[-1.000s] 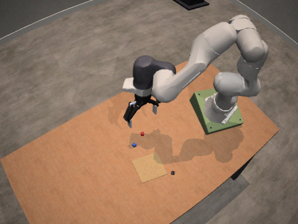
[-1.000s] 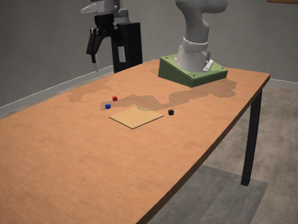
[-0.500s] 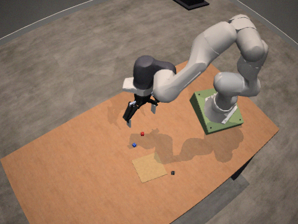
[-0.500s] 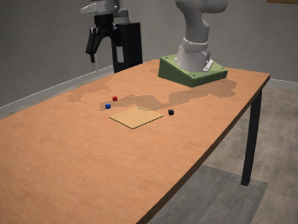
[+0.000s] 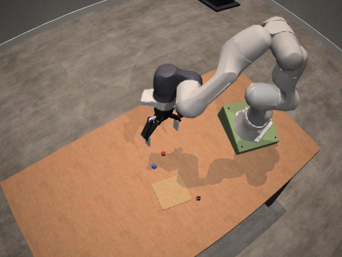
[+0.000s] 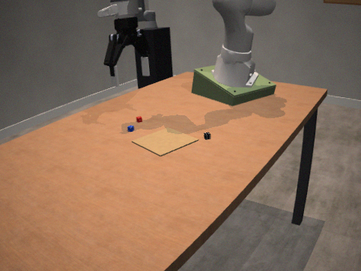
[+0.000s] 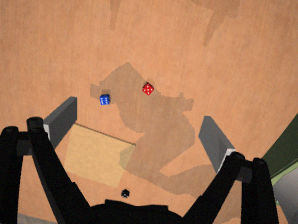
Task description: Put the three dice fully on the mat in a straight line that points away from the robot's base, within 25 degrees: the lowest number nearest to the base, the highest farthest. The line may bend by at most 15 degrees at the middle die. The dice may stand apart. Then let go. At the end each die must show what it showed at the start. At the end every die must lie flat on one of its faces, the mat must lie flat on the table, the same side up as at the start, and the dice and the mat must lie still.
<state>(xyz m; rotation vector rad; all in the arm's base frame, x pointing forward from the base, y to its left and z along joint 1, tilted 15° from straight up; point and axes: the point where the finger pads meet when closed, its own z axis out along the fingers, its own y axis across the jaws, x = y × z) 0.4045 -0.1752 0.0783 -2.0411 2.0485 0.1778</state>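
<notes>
My gripper is now 1 cm past the red die, 1 cm to the right of it and 15 cm above it. The rest, counted from my hand: blue die (6 cm ahead, 4 cm to the left, 15 cm below); tan mat (8 cm ahead, 19 cm to the left, 16 cm below); black die (29 cm to the left, 15 cm below).
</notes>
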